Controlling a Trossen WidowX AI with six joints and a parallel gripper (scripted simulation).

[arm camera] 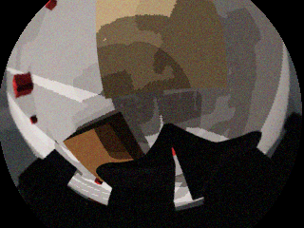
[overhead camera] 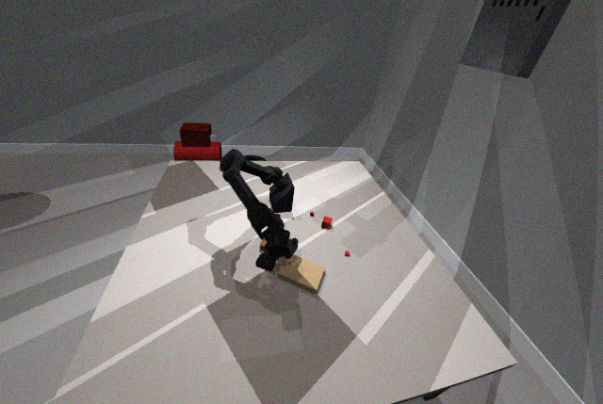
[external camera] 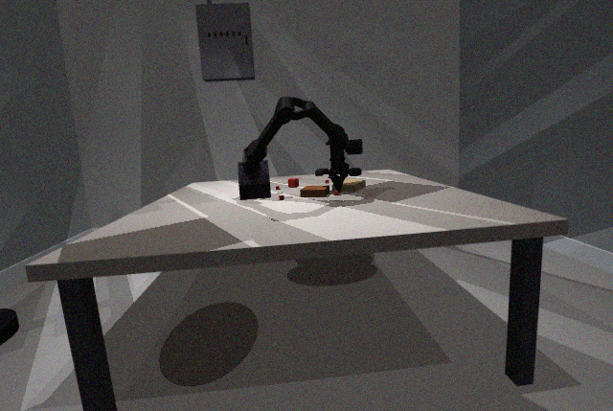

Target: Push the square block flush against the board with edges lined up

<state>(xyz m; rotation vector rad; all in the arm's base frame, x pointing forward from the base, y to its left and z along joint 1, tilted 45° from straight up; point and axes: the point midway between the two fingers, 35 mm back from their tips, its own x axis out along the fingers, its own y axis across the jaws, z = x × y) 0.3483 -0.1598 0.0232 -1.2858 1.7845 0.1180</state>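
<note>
The square block is 10 cm behind my gripper tip, 3 cm to the left of it and 1 cm above it. The rest, counted from my gripper tip: board 8 cm ahead, 9 cm to the left, 1 cm above; then red cube 14 cm behind, 30 cm to the left, 1 cm above.
</note>
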